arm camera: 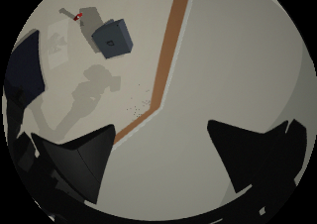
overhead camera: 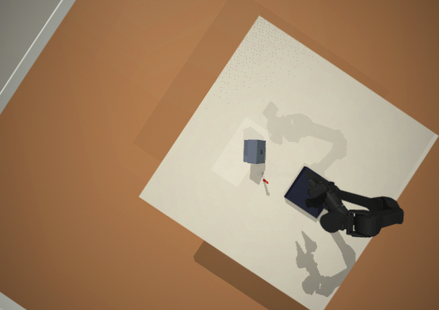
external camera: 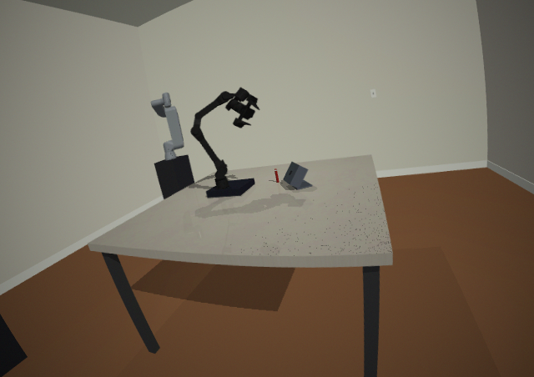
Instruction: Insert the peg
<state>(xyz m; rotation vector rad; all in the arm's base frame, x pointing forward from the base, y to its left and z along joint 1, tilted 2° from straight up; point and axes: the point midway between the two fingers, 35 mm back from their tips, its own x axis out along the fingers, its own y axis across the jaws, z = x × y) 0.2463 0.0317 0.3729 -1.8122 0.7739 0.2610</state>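
Right now my gripper tip is 340 mm above the red peg, 130 mm to the right of it and 10 mm short of it. From my gripper tip the other things lie so: blue-grey sloped panel (330 mm below, 150 mm ahead, 30 mm to the left).
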